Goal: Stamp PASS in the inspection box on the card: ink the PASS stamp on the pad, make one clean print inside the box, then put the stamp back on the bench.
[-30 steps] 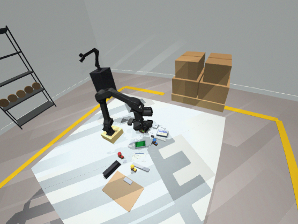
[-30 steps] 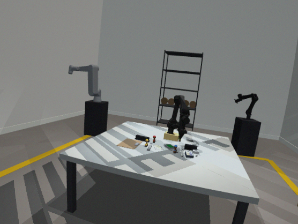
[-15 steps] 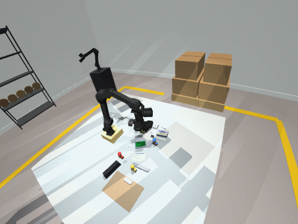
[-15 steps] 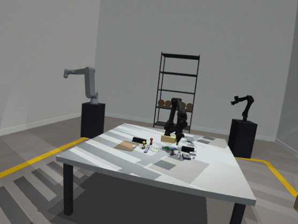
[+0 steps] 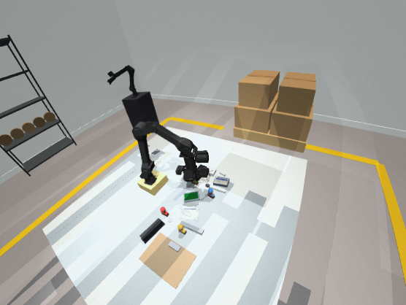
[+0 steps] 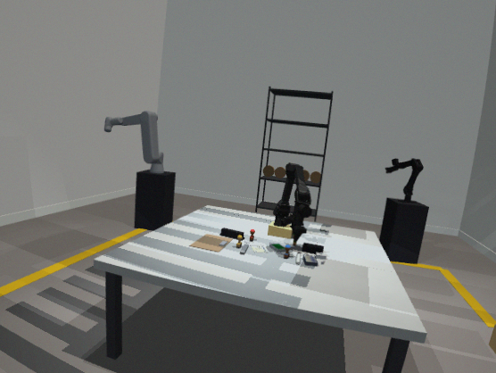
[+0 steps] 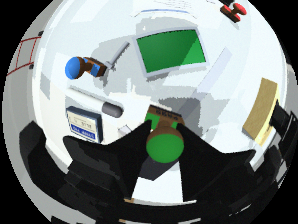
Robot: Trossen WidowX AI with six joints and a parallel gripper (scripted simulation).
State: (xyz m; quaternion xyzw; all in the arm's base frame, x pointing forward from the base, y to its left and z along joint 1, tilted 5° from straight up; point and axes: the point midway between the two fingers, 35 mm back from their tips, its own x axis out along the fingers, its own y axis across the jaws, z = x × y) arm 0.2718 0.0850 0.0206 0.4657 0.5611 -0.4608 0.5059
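Right now the green ink pad is 1 cm ahead of my gripper tip, 8 cm to the right of it and 5 cm below it. Also, from my gripper tip: blue-knobbed stamp (12 cm ahead, 4 cm to the right, 3 cm below); blue-and-white box (14 cm ahead, 7 cm to the left, 4 cm below); green-knobbed stamp (right at my gripper tip).
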